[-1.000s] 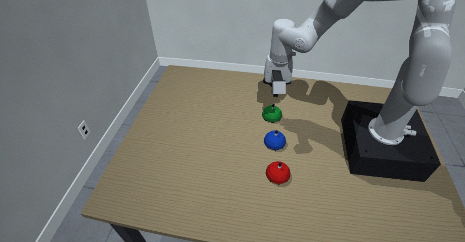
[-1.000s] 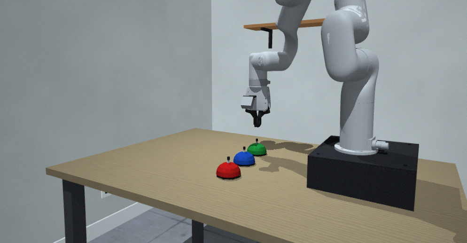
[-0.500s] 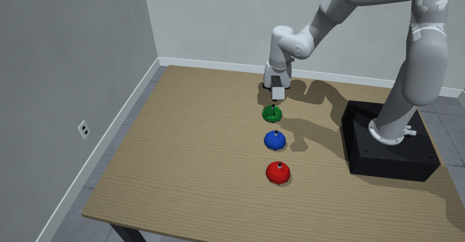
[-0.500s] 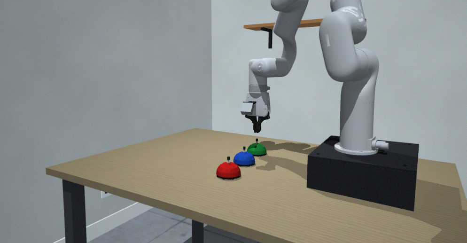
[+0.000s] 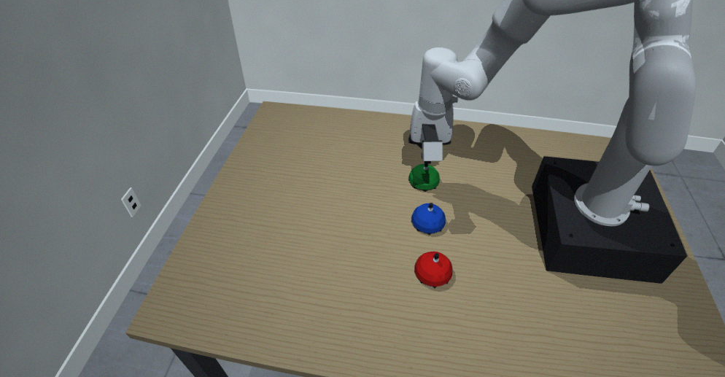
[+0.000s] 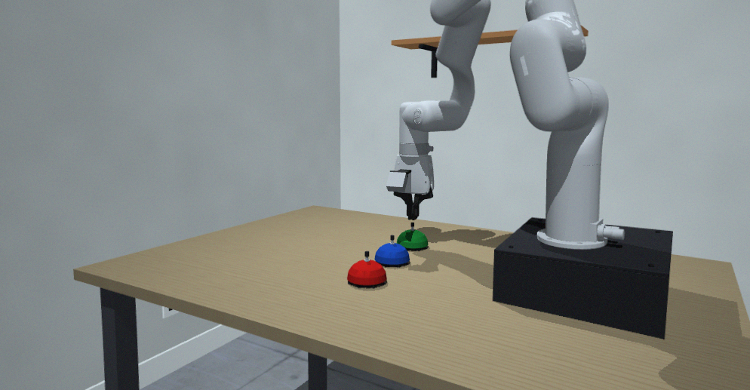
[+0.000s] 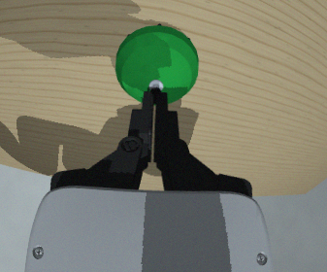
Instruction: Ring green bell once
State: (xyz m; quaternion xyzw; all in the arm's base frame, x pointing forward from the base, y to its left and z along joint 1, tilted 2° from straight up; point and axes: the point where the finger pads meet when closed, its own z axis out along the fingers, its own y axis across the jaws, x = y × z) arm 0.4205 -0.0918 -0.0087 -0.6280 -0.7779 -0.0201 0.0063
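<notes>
The green bell lies 60 mm below my hand. Also, from my hand: red bell (290 mm to the left, 60 mm below, 60 mm behind); then blue bell (140 mm to the left, 60 mm below, 30 mm behind).
</notes>
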